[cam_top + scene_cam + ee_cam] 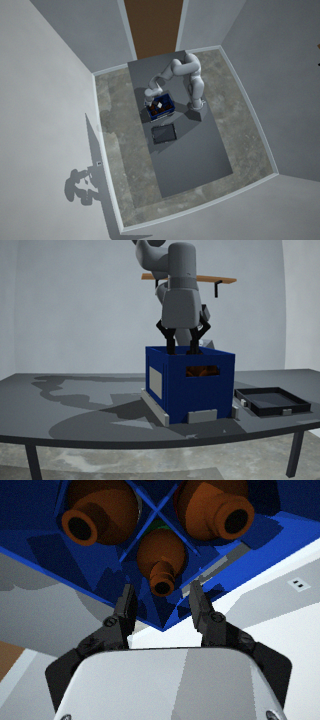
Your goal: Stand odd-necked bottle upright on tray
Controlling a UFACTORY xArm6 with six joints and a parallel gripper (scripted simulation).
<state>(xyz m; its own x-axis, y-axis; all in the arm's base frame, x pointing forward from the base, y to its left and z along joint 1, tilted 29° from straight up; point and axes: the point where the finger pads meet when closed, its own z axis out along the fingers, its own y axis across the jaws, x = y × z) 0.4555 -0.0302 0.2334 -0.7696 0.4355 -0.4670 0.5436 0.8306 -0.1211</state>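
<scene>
My hand is 9 cm past the bottle, 1 cm to the left of it and 10 cm above it. Also, from my hand: blue crate (9 cm behind, 3 cm to the left, 10 cm below); dark tray (8 cm behind, 32 cm to the left, 17 cm below).
</scene>
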